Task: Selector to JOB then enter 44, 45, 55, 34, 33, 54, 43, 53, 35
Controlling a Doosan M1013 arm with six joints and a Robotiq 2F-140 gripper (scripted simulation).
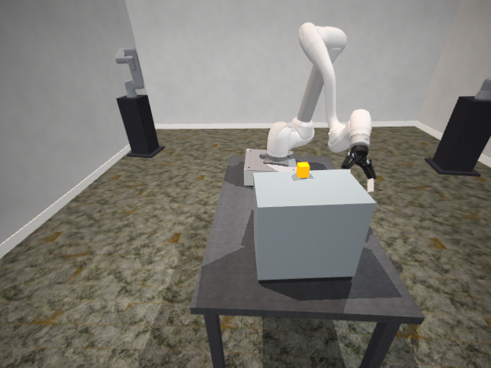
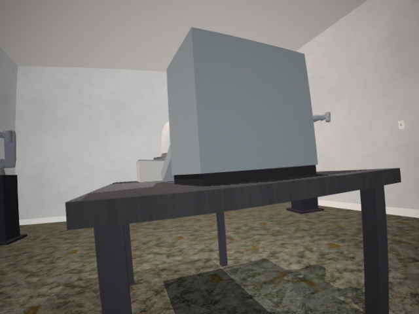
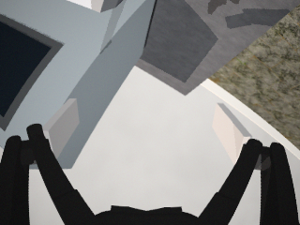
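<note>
The key is 290 mm to the right of my hand, 180 mm below it and 70 mm behind it. Also, from my hand: black selector knob: 440 mm to the right, 160 mm below; white keypad panel: 320 mm to the right, 200 mm below, 10 mm behind.
</note>
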